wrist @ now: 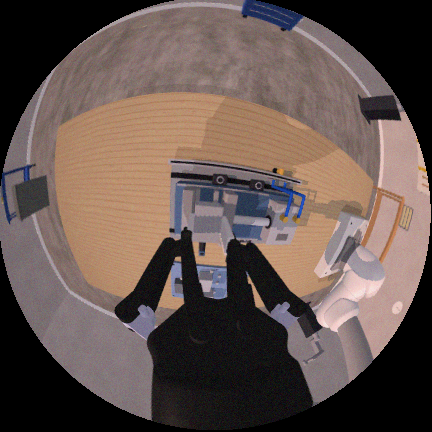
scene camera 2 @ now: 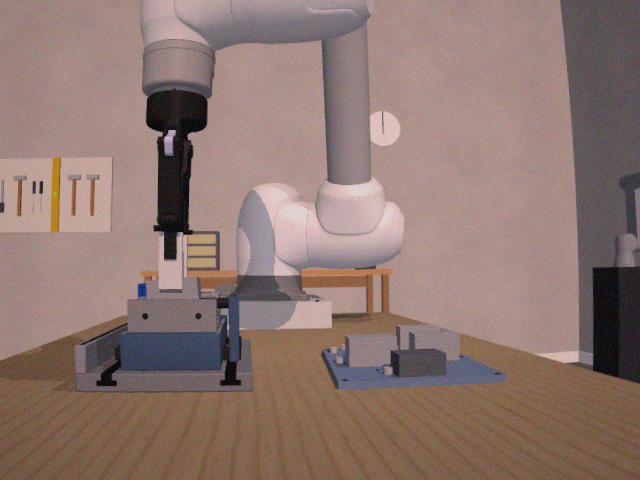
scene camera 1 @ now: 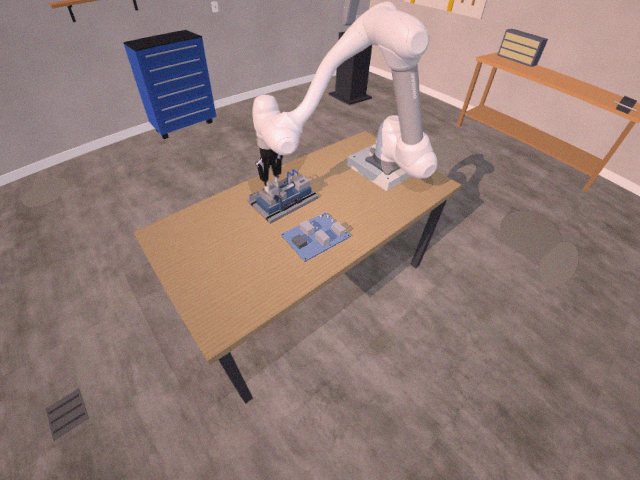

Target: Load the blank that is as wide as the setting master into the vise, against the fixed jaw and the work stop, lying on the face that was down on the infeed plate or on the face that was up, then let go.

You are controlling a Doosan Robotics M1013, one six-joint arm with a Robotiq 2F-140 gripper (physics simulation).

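Places are measured from the arm's base along level axes (x right, y back, z down), in centimetres.
Pixels of known places: gripper, fingertip midpoint: (wrist: 206,222) (scene camera 2: 173,288) (scene camera 1: 271,189); arm's base, origin of the base link: (wrist: 345,252) (scene camera 2: 269,298) (scene camera 1: 386,162).
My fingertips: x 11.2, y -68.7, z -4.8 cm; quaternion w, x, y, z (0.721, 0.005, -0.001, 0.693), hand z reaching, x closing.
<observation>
For each thing: its top centre in the pictures, then the offset to it from my fingertips. "*": a spot on its surface instead.
- vise, middle of its top: (scene camera 2: 178,293) (wrist: 244,221) (scene camera 1: 283,185) dx +0.5, dy +6.7, dz +0.8 cm
- light grey blank, middle of its top: (scene camera 2: 174,276) (wrist: 206,226) (scene camera 1: 271,187) dx -0.1, dy +0.0, dz -1.4 cm
- blue upright work stop, surface spot: (scene camera 2: 234,328) * dx -7.3, dy -0.6, dz +4.7 cm
- blue infeed plate, middle of its top: (scene camera 2: 401,360) (wrist: 207,285) (scene camera 1: 315,234) dx -28.5, dy +4.7, dz +9.9 cm
- dark grey block, middle of its top: (scene camera 2: 417,351) (wrist: 180,288) (scene camera 1: 299,239) dx -28.4, dy -4.4, dz +7.5 cm
My gripper (scene camera 1: 272,187) (scene camera 2: 171,279) (wrist: 206,222) points down over the vise (scene camera 1: 266,206) (scene camera 2: 173,351) and is shut on a light grey blank (scene camera 2: 192,289) (wrist: 208,209). The blank shows above the near jaw (scene camera 2: 173,316), which hides its underside, so I cannot tell whether it rests on anything. In the wrist view it is between the left jaw (wrist: 186,202) and the rod side. The blue upright work stop (scene camera 2: 234,328) stands at the vise's side. Contact with jaw or stop cannot be told.
The blue infeed plate (scene camera 1: 310,252) (scene camera 2: 361,380) lies beside the vise. It bears a dark grey block (scene camera 1: 299,241) (scene camera 2: 418,362) and three light grey blocks, one of them (scene camera 1: 307,227) (scene camera 2: 370,351) nearer the vise. Blue hoses (scene camera 1: 292,174) (wrist: 302,205) rise at the vise's far end.
</observation>
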